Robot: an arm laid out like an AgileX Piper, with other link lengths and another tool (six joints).
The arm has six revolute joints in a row. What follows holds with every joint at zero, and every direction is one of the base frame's. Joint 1 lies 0.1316 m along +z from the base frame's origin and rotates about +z. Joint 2 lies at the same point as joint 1 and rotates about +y. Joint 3 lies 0.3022 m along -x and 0.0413 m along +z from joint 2 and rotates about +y. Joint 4 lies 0.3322 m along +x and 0.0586 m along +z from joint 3 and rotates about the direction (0.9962, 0, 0.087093). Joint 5 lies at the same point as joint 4 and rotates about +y. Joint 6 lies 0.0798 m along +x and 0.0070 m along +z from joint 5 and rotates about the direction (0.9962, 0, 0.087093). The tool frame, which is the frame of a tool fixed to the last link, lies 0.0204 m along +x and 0.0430 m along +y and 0.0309 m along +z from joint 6; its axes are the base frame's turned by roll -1.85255, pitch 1.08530 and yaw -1.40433 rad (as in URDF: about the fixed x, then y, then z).
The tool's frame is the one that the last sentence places.
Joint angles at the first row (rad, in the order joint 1, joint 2, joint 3, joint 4, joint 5, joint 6):
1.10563 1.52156 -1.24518 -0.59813 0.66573 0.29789
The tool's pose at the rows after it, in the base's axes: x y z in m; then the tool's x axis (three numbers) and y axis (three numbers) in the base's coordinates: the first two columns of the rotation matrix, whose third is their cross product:
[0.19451 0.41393 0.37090 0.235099 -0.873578 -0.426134 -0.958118 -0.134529 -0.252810]
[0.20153 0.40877 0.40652 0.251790 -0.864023 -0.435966 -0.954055 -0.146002 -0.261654]
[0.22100 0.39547 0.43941 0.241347 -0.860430 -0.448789 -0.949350 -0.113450 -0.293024]
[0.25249 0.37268 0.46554 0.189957 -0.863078 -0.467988 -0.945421 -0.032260 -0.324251]
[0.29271 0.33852 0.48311 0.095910 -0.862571 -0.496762 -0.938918 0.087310 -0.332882]
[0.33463 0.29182 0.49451 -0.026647 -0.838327 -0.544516 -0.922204 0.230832 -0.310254]
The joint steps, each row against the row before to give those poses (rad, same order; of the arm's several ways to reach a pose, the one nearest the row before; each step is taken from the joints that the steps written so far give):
-0.00730 -0.00479 -0.09500 0.13411 0.06387 -0.15171
-0.02792 -0.00102 -0.10039 0.07729 0.06063 -0.10912
-0.05598 -0.00017 -0.08910 0.03239 0.03979 -0.06478
-0.08764 -0.00017 -0.06732 0.01184 0.01961 -0.02780
-0.12100 -0.00130 -0.04152 0.02146 0.00792 -0.00853
-0.15040 -0.00763 -0.01513 0.05572 -0.00420 -0.00368

